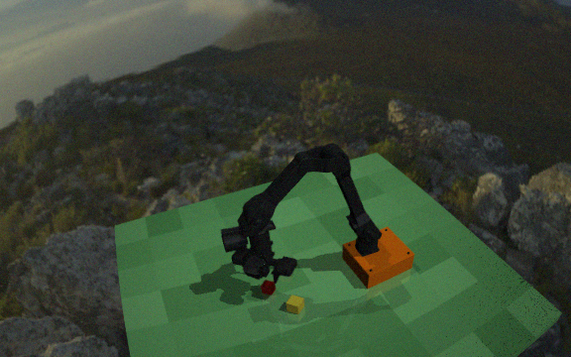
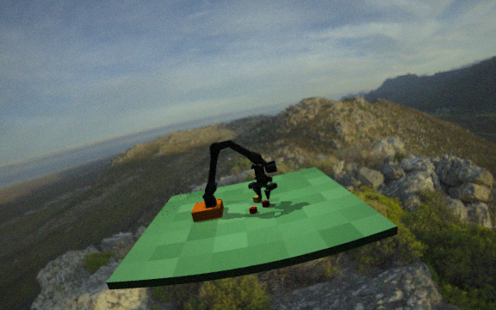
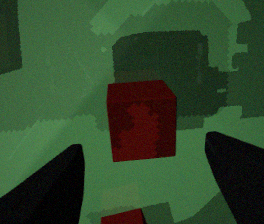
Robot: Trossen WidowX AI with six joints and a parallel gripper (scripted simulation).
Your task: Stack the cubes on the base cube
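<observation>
My gripper tip is now 110 mm to the right of the yellow base cube, 50 mm past it and 30 mm above it.
</observation>
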